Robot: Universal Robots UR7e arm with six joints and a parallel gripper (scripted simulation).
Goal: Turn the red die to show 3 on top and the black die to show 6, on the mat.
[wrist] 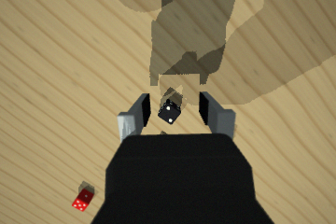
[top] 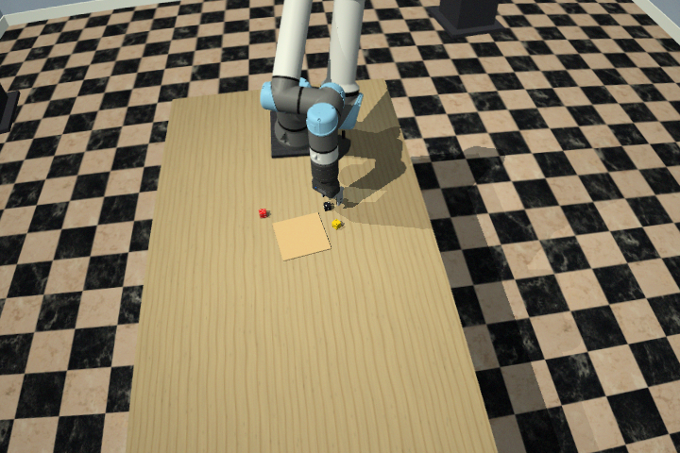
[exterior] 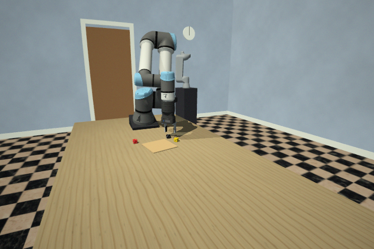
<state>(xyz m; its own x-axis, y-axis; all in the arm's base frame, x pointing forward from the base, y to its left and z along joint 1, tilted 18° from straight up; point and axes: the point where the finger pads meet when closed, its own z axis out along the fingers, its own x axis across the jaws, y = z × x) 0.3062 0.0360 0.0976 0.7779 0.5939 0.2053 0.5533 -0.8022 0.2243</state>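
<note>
Now: hand 4 cm above the black die and 2 cm to the left of it. Also, from my hand: red die (21 cm to the right, 4 cm below, 3 cm behind); yellow die (8 cm ahead, 4 cm below, 1 cm to the right); tan mat (12 cm to the right, 8 cm ahead, 5 cm below).
</note>
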